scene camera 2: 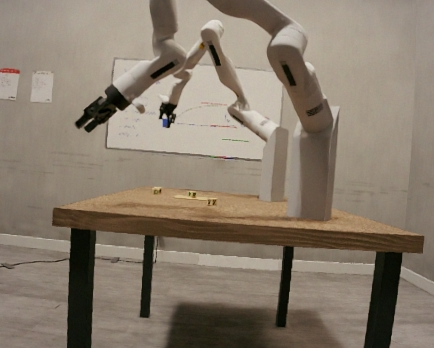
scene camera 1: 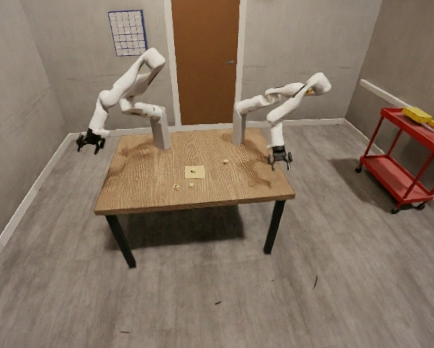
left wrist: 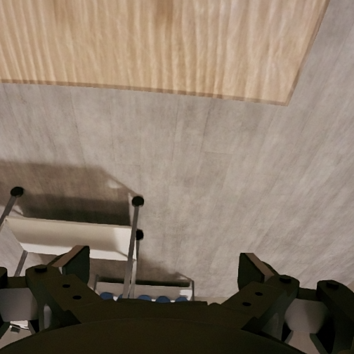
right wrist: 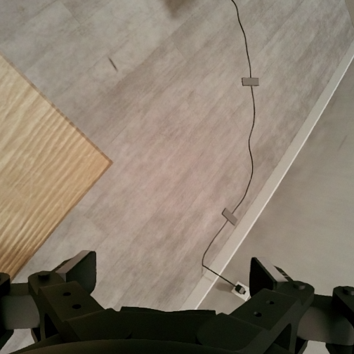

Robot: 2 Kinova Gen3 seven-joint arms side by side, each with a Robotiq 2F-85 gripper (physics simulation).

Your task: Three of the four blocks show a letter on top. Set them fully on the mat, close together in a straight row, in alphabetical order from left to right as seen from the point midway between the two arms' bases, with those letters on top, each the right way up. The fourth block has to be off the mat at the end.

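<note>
A pale mat lies mid-table, with one small lettered block on it. A second block lies off the mat, to its right in scene camera 1. Two more blocks, one farther left and one below the mat, lie towards the table's front edge. The letters are too small to read. My left gripper is open and empty, high over the table's right side. My right gripper is open and empty, raised beyond the table's left edge.
The wooden table carries both arm bases at its back edge in scene camera 1. A red cart stands on the floor to the right of the table. A cable runs along the floor near the wall in the right wrist view.
</note>
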